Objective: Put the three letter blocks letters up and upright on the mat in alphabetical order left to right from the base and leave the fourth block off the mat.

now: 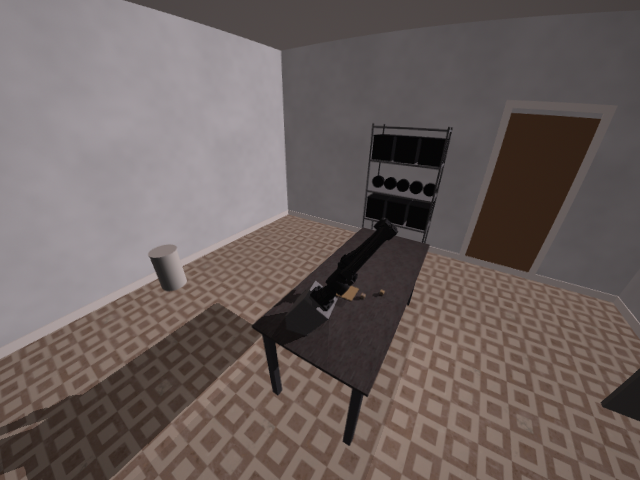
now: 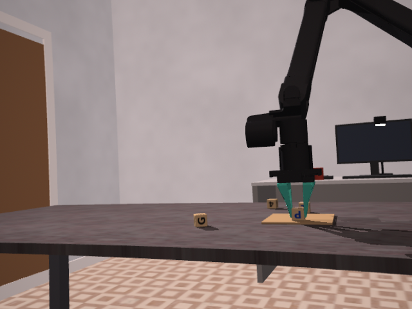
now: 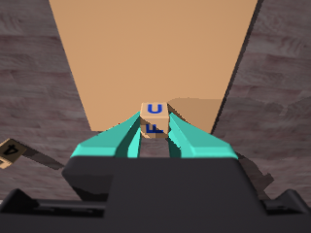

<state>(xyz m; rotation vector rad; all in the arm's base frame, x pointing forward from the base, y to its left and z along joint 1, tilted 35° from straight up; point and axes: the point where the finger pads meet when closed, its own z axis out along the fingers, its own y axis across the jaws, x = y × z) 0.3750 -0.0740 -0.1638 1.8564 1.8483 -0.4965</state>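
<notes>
Right now my hand is 4 cm to the left of the mat and 2 cm above it. Also, from my hand: block: 17 cm to the right, 1 cm below.
</notes>
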